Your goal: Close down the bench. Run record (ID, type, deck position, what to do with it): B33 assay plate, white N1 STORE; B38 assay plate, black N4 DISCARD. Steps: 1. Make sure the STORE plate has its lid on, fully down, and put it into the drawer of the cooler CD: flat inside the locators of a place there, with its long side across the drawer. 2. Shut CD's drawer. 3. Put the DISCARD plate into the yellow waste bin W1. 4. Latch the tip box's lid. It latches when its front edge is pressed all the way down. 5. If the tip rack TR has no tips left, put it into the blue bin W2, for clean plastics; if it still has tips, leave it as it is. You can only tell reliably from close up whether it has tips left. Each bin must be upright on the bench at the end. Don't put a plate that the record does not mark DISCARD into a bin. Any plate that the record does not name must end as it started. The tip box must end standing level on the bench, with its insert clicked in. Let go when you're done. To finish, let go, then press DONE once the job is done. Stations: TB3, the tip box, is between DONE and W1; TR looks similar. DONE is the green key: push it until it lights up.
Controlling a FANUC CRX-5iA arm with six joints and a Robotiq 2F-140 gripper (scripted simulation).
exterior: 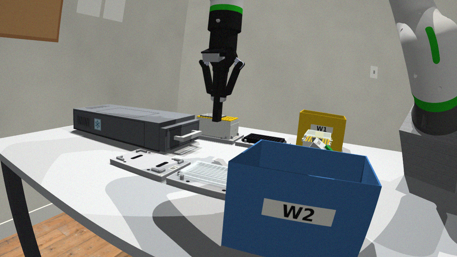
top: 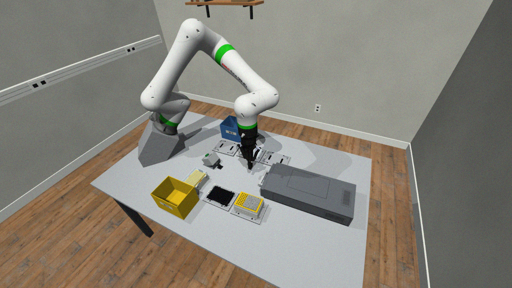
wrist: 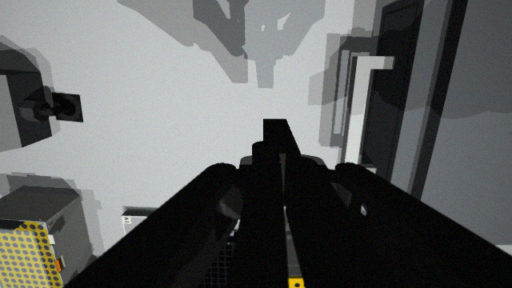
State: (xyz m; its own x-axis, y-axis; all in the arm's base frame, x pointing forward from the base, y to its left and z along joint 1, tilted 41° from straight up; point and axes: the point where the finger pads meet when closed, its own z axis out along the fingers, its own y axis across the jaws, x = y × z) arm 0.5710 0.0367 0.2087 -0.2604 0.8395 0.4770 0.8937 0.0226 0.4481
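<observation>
Right now the black assay plate is 21 cm to the right of my hand, 10 cm below it and 4 cm behind it. The rest, counted from my hand: white assay plate 19 cm ahead, 10 cm below, 5 cm to the left; clear plate lid 19 cm ahead, 10 cm below, 5 cm to the left; tip rack TR 17 cm to the right, 12 cm ahead, 7 cm below.
</observation>
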